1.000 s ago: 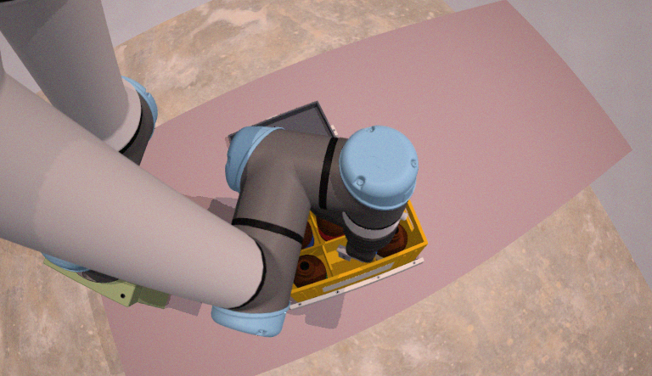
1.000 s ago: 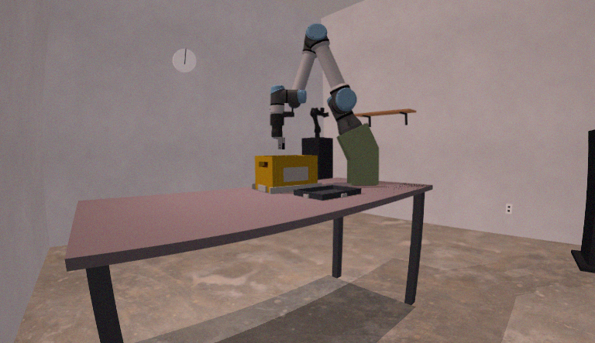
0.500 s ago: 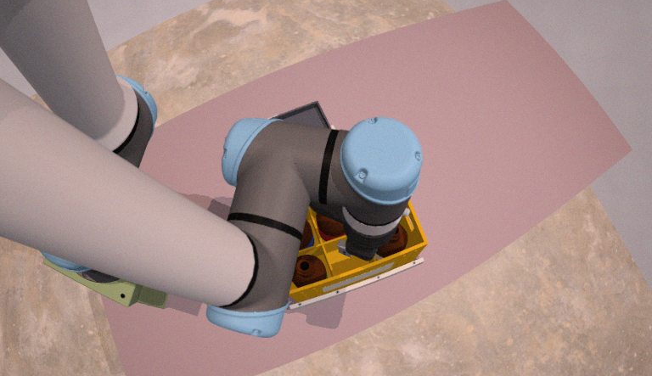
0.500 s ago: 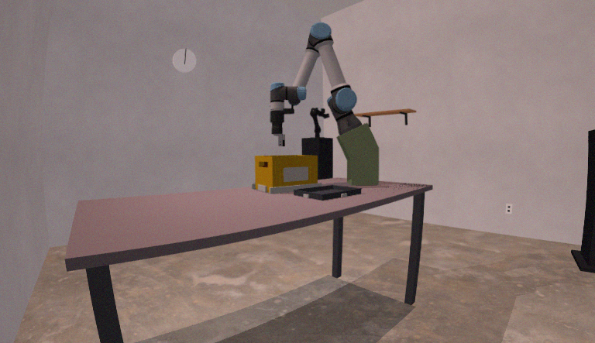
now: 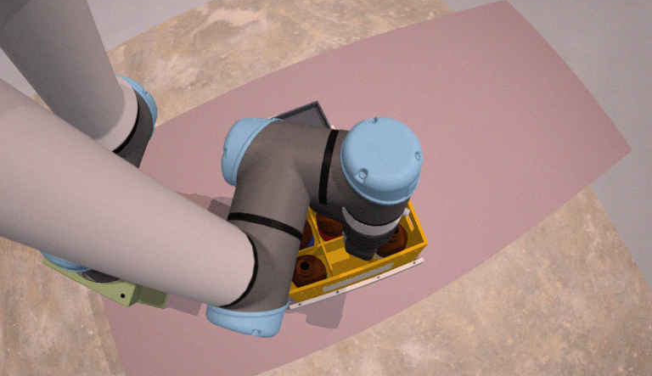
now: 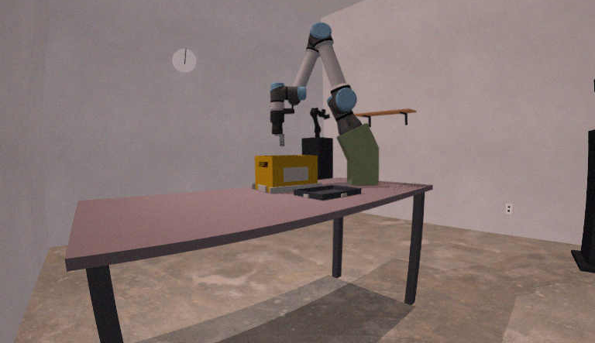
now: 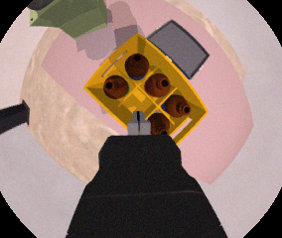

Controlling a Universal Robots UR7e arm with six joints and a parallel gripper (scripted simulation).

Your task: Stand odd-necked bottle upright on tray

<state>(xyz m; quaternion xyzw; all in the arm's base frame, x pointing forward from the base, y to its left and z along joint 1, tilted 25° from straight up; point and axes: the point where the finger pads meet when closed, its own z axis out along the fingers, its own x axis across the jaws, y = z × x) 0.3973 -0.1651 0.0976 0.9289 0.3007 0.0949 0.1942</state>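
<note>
The crate is 16 cm below my hand, 4 cm to the left of it and 1 cm ahead of it. Round my hand: glass bottle 15 cm below, 9 cm ahead, 1 cm to the right; dark tray 32 cm to the left, 23 cm below, 2 cm ahead.
</note>
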